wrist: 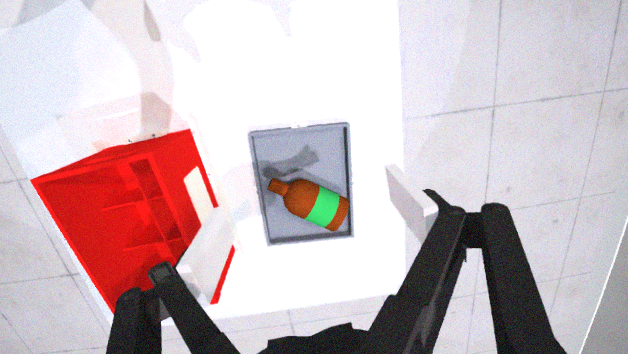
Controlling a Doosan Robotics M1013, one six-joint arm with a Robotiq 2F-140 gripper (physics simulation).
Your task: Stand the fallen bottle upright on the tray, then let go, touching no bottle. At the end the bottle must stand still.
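Places are measured from the arm's base along level axes (x ahead, y left, z up), in metres.
Pixels of known places: gripper, fingertip midpoint: (306, 203).
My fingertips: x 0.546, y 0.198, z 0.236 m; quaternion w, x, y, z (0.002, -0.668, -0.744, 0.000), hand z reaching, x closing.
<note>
Behind a point stands the place of what it marks.
A brown bottle (317, 204) @[x 0.684, y 0.206, z -0.031 m] with a green band lies on its side in the grey tray (280, 145) @[x 0.579, y 0.151, z -0.101 m]. Its neck points to the left and slightly up in the view, and its base is near the tray's right wall. My gripper (306, 203) @[x 0.546, y 0.198, z 0.236 m] is open, with its two pale finger pads wide apart and nothing between them. It hangs above the tray, with the bottle showing in the gap between the pads. No finger touches the bottle.
A red box (80, 215) @[x 0.612, y -0.178, z 0.031 m] with inner dividers stands left of the tray, and the left finger overlaps it in the view. The tray and box are on a white table (340, 85) @[x 0.483, y 0.281, z -0.106 m]. Tiled floor (540, 150) shows beyond its right edge.
</note>
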